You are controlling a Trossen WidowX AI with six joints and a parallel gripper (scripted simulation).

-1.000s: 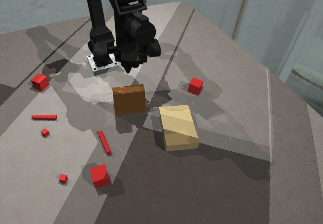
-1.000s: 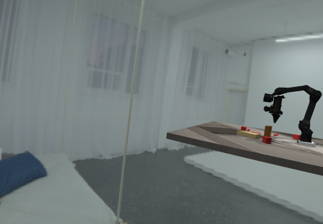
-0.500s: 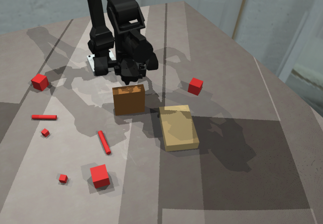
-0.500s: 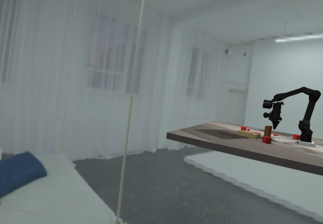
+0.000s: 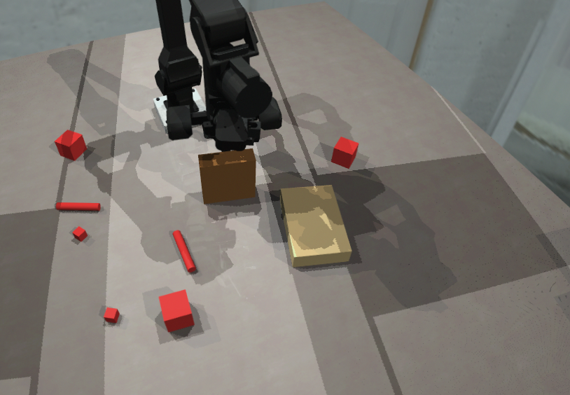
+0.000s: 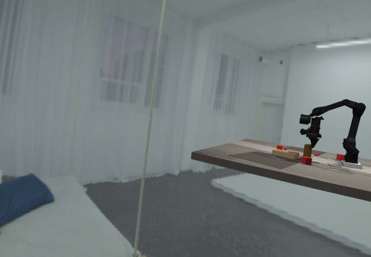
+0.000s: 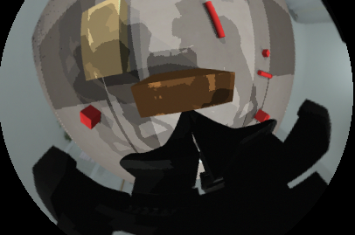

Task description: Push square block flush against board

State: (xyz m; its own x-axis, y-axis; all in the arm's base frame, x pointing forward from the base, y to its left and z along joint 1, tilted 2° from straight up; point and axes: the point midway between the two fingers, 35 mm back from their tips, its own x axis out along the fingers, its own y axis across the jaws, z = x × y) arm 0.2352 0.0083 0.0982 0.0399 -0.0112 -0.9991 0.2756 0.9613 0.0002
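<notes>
Now: the square block 3 cm below my gripper tip, 3 cm ahead of it and 1 cm to the right of it. From my gripper tip the other things lie so: board 17 cm ahead, 9 cm to the left, 6 cm below.
</notes>
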